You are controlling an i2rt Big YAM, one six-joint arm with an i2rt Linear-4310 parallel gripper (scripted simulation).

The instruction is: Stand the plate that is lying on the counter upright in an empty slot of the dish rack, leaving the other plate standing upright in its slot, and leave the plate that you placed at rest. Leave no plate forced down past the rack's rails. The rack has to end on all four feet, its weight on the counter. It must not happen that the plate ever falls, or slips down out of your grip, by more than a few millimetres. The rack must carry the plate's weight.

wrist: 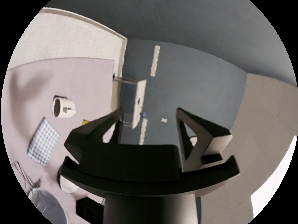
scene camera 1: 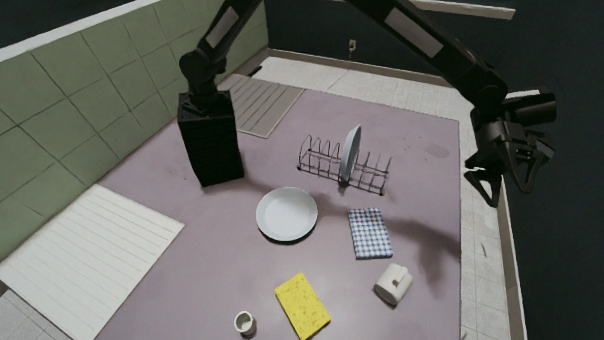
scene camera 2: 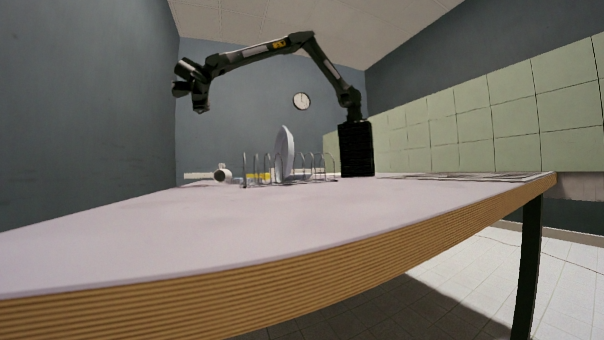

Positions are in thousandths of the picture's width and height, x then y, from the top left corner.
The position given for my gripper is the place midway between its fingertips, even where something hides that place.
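Note:
A white ribbed mat (scene camera 1: 130, 793) and a white mug (scene camera 1: 645, 843) are visible. My gripper (scene camera 1: 842, 593) is visible too, and the wrist view also shows the gripper (wrist: 502, 498).

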